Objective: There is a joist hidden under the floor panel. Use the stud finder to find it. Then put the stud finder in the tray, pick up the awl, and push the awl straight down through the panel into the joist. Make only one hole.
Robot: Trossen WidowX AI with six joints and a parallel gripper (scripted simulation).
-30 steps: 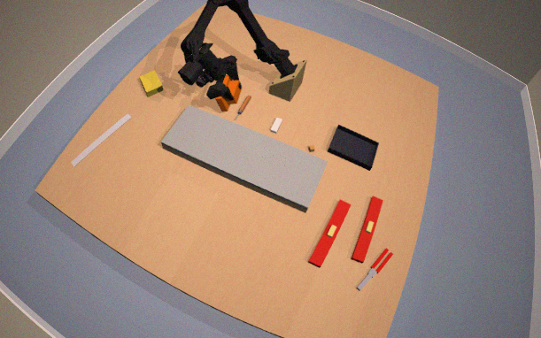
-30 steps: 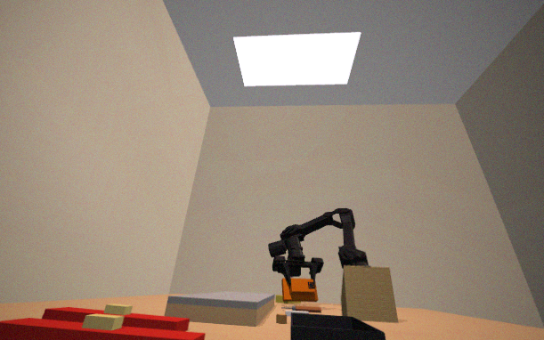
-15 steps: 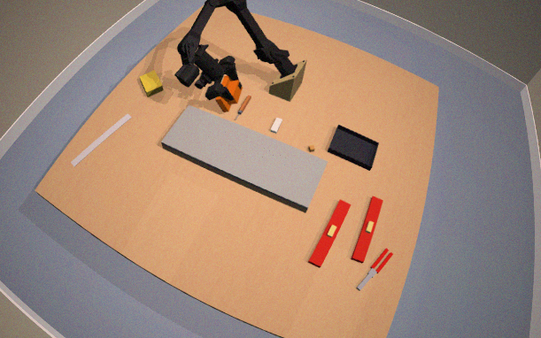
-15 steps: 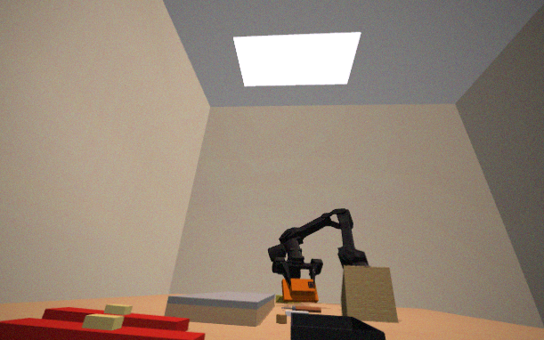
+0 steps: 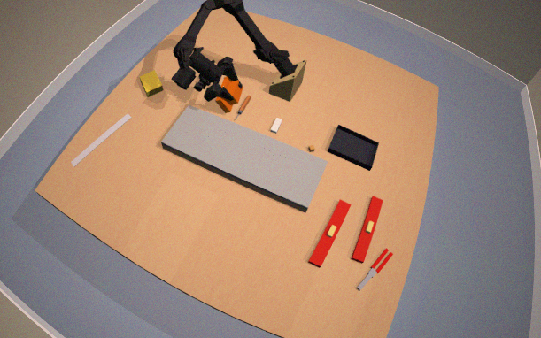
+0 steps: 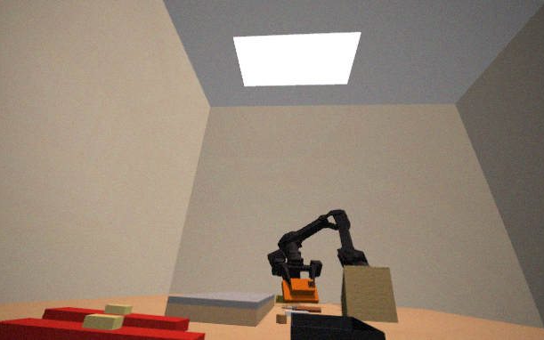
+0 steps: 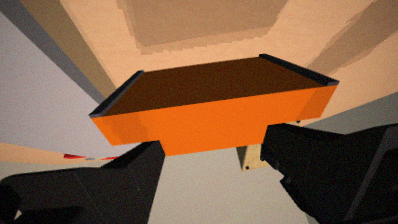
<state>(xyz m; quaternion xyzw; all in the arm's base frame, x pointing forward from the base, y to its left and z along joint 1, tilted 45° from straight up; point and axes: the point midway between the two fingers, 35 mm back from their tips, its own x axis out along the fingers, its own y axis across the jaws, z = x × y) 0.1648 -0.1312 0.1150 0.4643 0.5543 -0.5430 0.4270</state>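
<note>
Right now the awl is 70 mm below my gripper tip, 30 mm to the left of it and 20 mm ahead of it. The rest, counted from my gripper tip: white block 170 mm to the left, 70 mm below, 40 mm ahead; square indicator 30 mm behind, 10 mm to the left; orange stud finder 10 mm below, 10 mm behind.
</note>
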